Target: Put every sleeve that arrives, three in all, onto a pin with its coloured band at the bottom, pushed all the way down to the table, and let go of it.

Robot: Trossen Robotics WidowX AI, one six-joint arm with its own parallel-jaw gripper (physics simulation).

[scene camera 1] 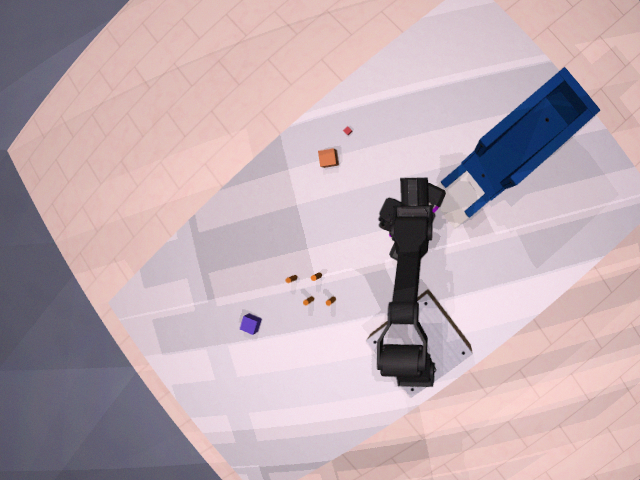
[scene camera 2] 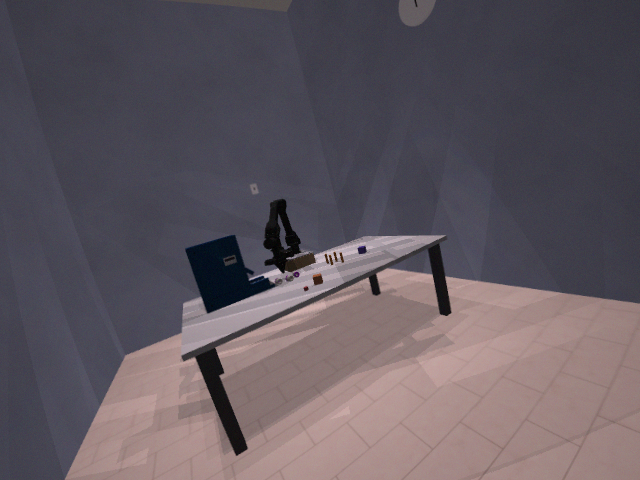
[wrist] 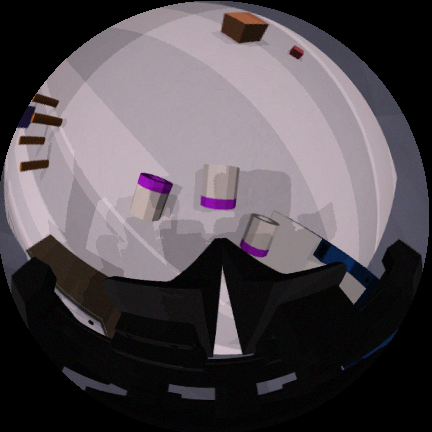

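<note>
Three pale sleeves, each with a purple band at one end, lie on their sides. In the wrist view, the left sleeve [wrist: 150, 202] [scene camera 2: 296, 274] has its band at the far end. The middle sleeve [wrist: 220, 183] [scene camera 2: 289, 277] and the right sleeve [wrist: 260, 234] [scene camera 2: 278, 281] have theirs at the near end. The arm mostly hides them in scene camera 1. My gripper [wrist: 220, 243] [scene camera 2: 282, 270] is shut and empty, its tips just short of the middle sleeve and left of the right one. Several upright orange pins [scene camera 1: 308, 300] [scene camera 2: 335, 256] [wrist: 47, 119] stand bare.
A blue chute [scene camera 1: 522, 144] [scene camera 2: 219, 273] [wrist: 345, 258] with a pale plate [scene camera 1: 461, 192] [wrist: 295, 245] at its mouth stands beside the sleeves. An orange block [scene camera 1: 328, 158] [scene camera 2: 317, 279] [wrist: 243, 27], a small red cube [scene camera 1: 347, 130] [scene camera 2: 306, 288] [wrist: 296, 52] and a purple block [scene camera 1: 250, 323] [scene camera 2: 361, 249] are on the table.
</note>
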